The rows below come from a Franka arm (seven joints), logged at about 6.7 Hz.
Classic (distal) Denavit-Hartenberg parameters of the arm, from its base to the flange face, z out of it. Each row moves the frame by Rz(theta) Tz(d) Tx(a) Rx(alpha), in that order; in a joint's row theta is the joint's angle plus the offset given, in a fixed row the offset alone. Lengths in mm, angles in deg.
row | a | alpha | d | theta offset
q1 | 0 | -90 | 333 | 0
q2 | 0 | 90 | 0 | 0
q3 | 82.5 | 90 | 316 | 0
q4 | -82.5 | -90 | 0 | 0
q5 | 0 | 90 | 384 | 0
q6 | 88 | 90 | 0 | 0
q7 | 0 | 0 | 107 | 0
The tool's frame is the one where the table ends.
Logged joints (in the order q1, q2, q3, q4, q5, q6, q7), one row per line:
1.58 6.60 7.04 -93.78 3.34 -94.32 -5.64
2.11 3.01 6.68 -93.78 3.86 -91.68 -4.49
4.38 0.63 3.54 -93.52 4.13 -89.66 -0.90
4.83 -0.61 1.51 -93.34 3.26 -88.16 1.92
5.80 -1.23 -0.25 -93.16 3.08 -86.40 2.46
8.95 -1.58 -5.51 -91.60 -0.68 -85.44 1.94
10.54 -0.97 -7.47 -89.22 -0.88 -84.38 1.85
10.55 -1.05 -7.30 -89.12 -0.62 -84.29 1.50
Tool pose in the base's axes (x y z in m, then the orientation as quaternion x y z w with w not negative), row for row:
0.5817 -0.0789 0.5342 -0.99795 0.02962 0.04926 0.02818
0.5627 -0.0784 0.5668 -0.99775 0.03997 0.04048 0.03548
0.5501 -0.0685 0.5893 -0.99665 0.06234 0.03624 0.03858
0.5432 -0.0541 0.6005 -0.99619 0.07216 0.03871 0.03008
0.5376 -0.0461 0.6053 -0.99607 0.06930 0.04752 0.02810
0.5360 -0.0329 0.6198 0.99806 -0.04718 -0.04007 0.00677
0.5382 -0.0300 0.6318 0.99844 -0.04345 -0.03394 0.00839
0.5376 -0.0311 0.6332 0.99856 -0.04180 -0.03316 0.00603
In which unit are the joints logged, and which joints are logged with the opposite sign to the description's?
The joints are logged in degrees. Opposite sign: q1, q3, q6.
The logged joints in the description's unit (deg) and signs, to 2 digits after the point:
-1.58 6.60 -7.04 -93.78 3.34 94.32 -5.64
-2.11 3.01 -6.68 -93.78 3.86 91.68 -4.49
-4.38 0.63 -3.54 -93.52 4.13 89.66 -0.90
-4.83 -0.61 -1.51 -93.34 3.26 88.16 1.92
-5.80 -1.23 0.25 -93.16 3.08 86.40 2.46
-8.95 -1.58 5.51 -91.60 -0.68 85.44 1.94
-10.54 -0.97 7.47 -89.22 -0.88 84.38 1.85
-10.55 -1.05 7.30 -89.12 -0.62 84.29 1.50

